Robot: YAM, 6 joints.
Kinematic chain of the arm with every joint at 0, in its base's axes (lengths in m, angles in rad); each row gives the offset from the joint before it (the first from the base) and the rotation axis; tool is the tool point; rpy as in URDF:
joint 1: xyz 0 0 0.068 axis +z
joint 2: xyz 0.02 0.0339 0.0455 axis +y
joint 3: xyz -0.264 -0.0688 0 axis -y
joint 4: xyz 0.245 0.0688 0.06 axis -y
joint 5: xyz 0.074 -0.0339 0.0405 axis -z
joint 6: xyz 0.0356 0 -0.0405 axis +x
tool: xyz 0 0 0 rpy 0 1.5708 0
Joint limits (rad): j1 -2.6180..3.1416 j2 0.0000..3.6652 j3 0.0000..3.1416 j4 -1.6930..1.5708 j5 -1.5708..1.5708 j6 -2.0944..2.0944
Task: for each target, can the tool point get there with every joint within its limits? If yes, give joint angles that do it. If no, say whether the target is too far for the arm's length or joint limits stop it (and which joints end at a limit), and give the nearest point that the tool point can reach.
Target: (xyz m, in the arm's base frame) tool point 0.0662 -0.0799 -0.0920
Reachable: yes | joints -0.5503 2.9126 0.3218 1.0019 1.2246 0.4604
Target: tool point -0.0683 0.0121 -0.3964
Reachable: no: joint limits stop it (at a limit: joint 2) | nearest point -0.0921 0.0163 -0.3454 | short by 0.056 m
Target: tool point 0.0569 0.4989 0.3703
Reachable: yes | joints 1.5246 2.2261 2.2953 -0.4206 1.2544 -0.0092
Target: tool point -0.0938 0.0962 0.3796
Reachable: yes | joints 2.5758 0.7924 1.0769 -0.8398 1.0553 -1.2534
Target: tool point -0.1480 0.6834 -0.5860
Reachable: no: too far | nearest point -0.1002 0.4629 -0.3019 | short by 0.363 m
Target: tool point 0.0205 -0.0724 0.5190
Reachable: yes | joints -0.9828 0.8084 1.5844 -0.7748 0.7066 -0.7284
